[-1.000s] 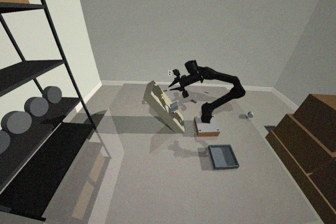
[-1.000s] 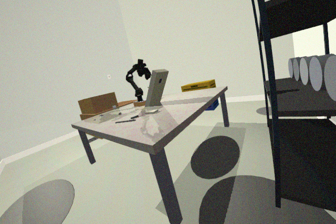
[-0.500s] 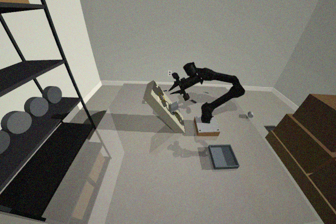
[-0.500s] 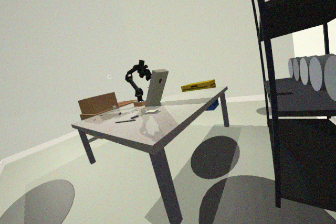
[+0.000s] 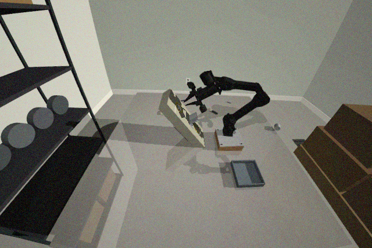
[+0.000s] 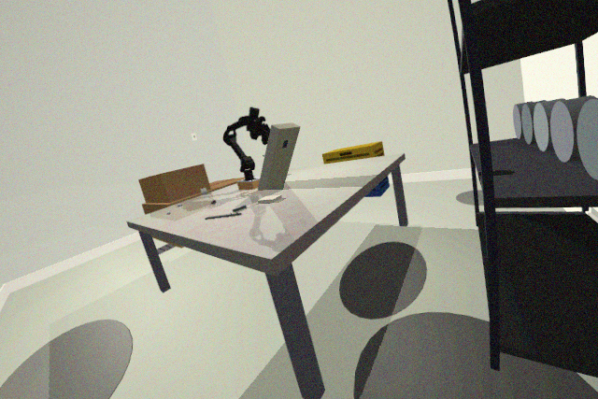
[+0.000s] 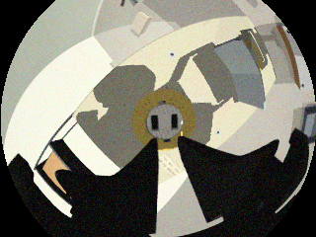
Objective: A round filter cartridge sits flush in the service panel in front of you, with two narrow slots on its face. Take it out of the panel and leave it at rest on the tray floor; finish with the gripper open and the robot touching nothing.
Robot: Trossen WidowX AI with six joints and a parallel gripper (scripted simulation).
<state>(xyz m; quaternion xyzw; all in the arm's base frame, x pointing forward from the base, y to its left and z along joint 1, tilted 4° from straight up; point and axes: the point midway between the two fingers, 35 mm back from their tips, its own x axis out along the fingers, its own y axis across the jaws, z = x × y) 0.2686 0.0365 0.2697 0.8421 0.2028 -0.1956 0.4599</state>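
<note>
Now: the round filter cartridge 40 mm ahead of my gripper tip, 10 mm to the left of it and 40 mm below it. Also, from my gripper tip: beige service panel (110 mm below); grey tray (410 mm behind, 220 mm to the left, 280 mm below).
</note>
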